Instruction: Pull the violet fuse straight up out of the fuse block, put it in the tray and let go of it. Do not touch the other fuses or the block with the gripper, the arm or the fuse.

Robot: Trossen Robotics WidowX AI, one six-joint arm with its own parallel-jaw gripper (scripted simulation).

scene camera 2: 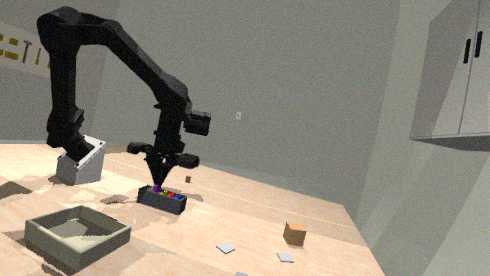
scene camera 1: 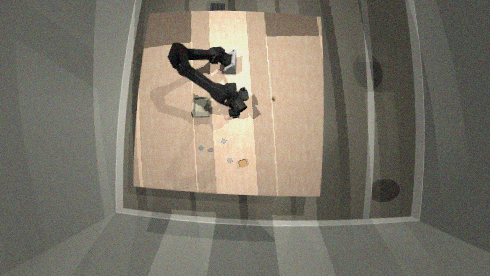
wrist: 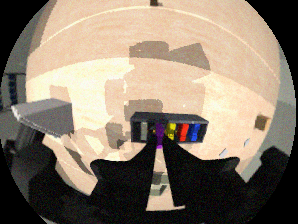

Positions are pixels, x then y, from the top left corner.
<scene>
My gripper [scene camera 2: 157, 185] holds a violet fuse.
</scene>
